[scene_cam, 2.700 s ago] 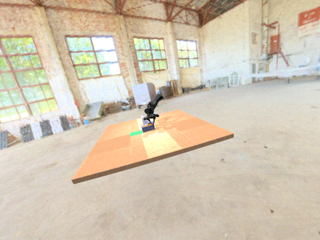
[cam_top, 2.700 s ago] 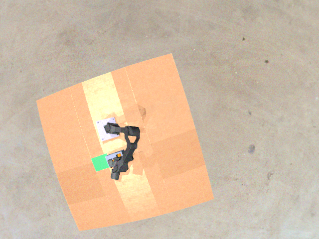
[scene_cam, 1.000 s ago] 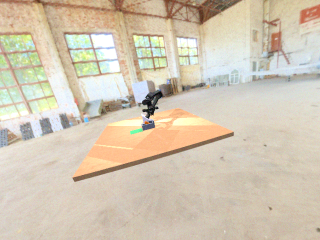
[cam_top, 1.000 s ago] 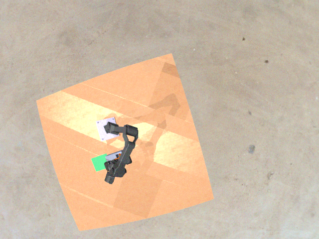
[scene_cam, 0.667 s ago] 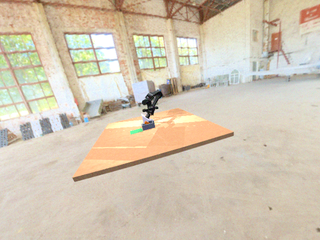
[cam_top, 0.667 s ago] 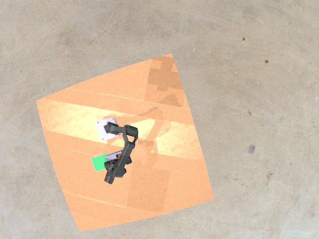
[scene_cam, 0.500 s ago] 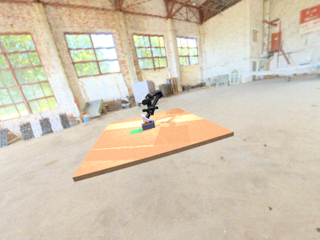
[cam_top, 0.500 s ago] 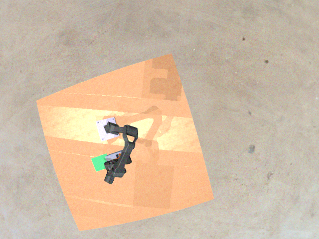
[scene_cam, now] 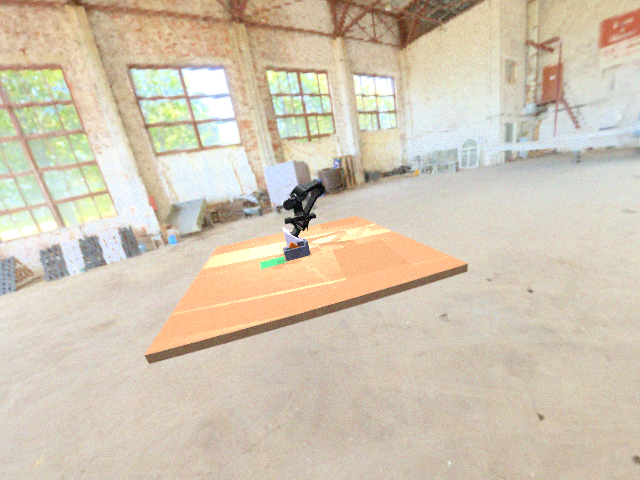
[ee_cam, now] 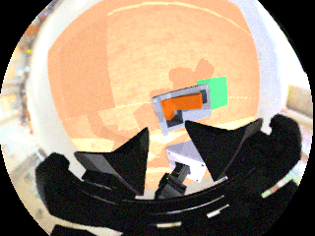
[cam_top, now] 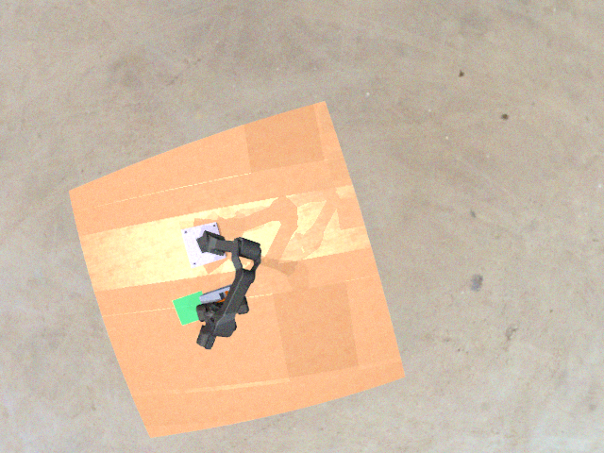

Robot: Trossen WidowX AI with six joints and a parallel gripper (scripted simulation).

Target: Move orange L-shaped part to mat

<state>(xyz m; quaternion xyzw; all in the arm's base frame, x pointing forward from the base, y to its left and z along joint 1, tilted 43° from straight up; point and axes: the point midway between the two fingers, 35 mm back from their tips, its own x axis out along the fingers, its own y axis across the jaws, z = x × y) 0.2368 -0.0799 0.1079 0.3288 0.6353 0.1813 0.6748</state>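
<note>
Right now the orange L-shaped part is 10 mm behind my gripper tip, 40 mm to the right of it and 100 mm below it. The rest, counted from my gripper tip: green mat 20 mm behind, 220 mm to the right, 160 mm below.
</note>
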